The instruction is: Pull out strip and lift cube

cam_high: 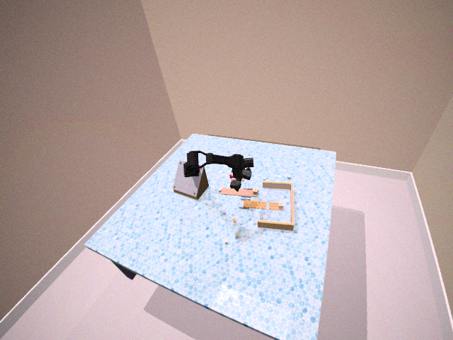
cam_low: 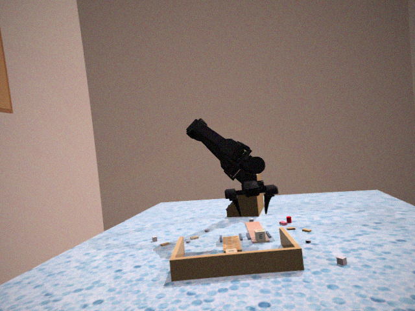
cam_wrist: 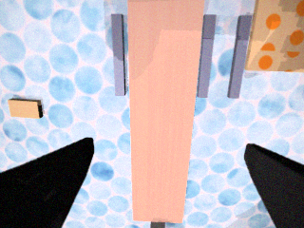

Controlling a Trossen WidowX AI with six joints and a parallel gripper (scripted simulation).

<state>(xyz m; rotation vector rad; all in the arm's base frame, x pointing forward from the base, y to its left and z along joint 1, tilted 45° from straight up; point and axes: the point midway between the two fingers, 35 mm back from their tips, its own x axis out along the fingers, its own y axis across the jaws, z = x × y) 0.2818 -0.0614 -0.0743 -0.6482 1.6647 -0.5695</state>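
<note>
The pink strip lies 6 cm below my gripper tip and 1 cm behind it.
</note>
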